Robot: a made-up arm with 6 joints. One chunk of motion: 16 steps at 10 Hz.
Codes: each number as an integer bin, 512 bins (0 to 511) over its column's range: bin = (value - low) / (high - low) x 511, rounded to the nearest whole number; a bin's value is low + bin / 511 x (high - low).
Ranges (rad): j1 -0.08..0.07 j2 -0.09..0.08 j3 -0.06..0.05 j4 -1..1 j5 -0.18..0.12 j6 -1.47..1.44
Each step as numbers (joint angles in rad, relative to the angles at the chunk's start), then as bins.
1 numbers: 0.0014 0.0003 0.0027 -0.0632 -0.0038 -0.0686
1 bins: 277 271 291 239 300 246
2 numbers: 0.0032 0.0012 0.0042 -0.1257 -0.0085 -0.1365
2 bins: 283 274 298 223 292 234
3 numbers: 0.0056 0.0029 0.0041 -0.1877 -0.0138 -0.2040
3 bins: 292 279 298 208 283 222
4 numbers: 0.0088 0.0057 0.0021 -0.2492 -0.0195 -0.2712
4 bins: 303 288 288 192 273 211
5 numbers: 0.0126 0.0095 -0.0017 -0.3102 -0.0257 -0.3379
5 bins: 315 299 271 176 263 199
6 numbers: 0.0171 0.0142 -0.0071 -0.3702 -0.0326 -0.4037
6 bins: 331 313 246 161 251 187
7 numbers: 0.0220 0.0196 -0.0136 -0.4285 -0.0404 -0.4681
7 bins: 347 329 216 146 238 176
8 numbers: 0.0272 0.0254 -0.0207 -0.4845 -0.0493 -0.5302
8 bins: 365 347 183 132 223 165
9 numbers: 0.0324 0.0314 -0.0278 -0.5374 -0.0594 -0.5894
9 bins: 383 365 150 118 205 155
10 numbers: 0.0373 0.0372 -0.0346 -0.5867 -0.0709 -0.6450
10 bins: 400 382 118 106 186 145
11 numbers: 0.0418 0.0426 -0.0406 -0.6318 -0.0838 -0.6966
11 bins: 415 399 90 94 164 136
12 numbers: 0.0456 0.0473 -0.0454 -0.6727 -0.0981 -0.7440
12 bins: 428 413 68 84 140 127
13 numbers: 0.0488 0.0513 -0.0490 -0.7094 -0.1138 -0.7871
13 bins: 439 425 51 74 113 120
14 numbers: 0.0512 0.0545 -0.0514 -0.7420 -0.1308 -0.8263
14 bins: 447 434 40 66 84 113
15 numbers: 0.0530 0.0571 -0.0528 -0.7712 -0.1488 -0.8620
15 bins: 453 442 33 58 53 107
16 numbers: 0.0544 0.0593 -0.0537 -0.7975 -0.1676 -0.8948
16 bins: 458 449 29 52 21 101
